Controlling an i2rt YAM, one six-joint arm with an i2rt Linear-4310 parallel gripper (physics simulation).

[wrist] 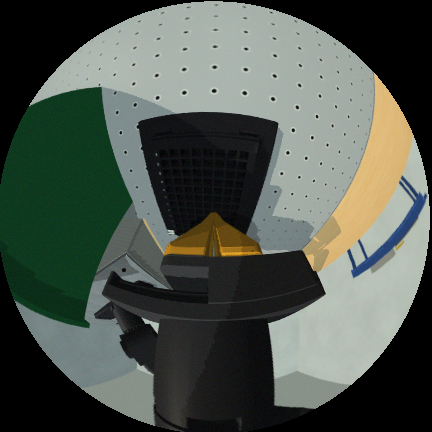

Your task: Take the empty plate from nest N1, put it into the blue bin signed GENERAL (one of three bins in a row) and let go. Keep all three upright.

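Frame: origin at the arm's base, x ahead, y right, z down, level; metres.
Seen in the pictures: gripper, between the fingertips: (213, 217).
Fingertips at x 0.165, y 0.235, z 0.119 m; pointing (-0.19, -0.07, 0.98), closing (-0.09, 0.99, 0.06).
Note:
Offsets run from my fingertips to a thing's top centre. "pt": to the spot under its first point. Level surfaces: height alone.
A black rectangular block {dz +0.016, dx +0.018, dy -0.009 m} (207, 118) with a grid of square wells lies on the perforated grey surface, in the middle of the wrist view. It looks like a plate; no nest label is readable, so I cannot tell whether this is nest N1. My gripper (213, 217) is shut, its two orange fingers meeting with nothing seen between them. The fingertips overlap the near end of the black block in the view; whether they touch it I cannot tell. No blue bin with a GENERAL sign can be made out.
A large dark green surface {pt dz -0.051, dx +0.090, dy -0.114 m} (60, 190) fills the left side, close by. The grey perforated board {dz +0.030 m} (230, 55) has a light wooden edge (367, 175) at the right. Beyond it is a blue frame (395, 241). A grey angular part (142, 252) shows at the lower left.

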